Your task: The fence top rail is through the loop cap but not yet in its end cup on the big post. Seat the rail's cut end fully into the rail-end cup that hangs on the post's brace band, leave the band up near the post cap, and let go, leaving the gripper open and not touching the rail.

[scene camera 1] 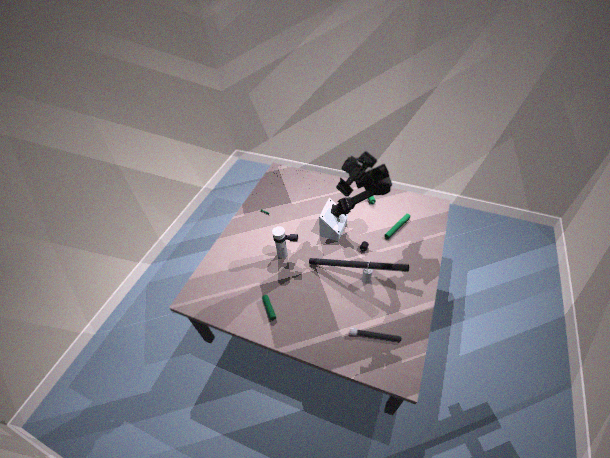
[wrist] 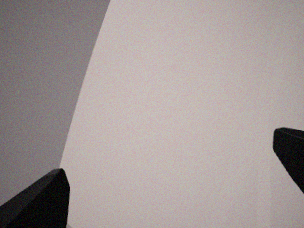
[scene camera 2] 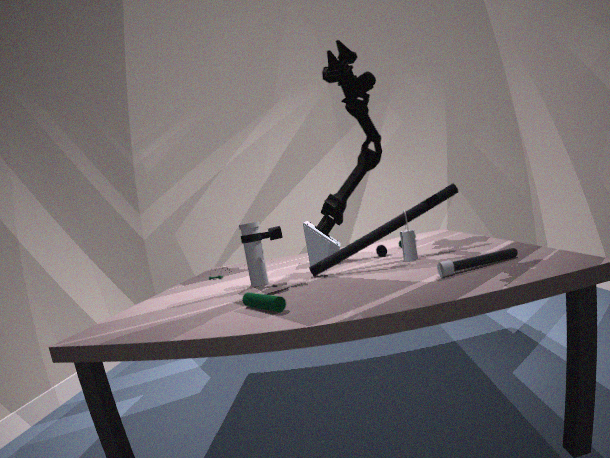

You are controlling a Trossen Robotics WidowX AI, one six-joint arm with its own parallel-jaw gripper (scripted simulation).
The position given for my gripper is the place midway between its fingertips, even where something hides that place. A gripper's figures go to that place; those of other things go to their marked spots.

Labels:
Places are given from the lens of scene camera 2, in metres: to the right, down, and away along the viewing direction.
my gripper [scene camera 2: 333, 45]: 0.09, -0.61, 1.08
black top rail [scene camera 2: 400, 220]: 0.30, -0.03, 1.11
grey post [scene camera 2: 254, 254]: -0.16, 0.08, 1.15

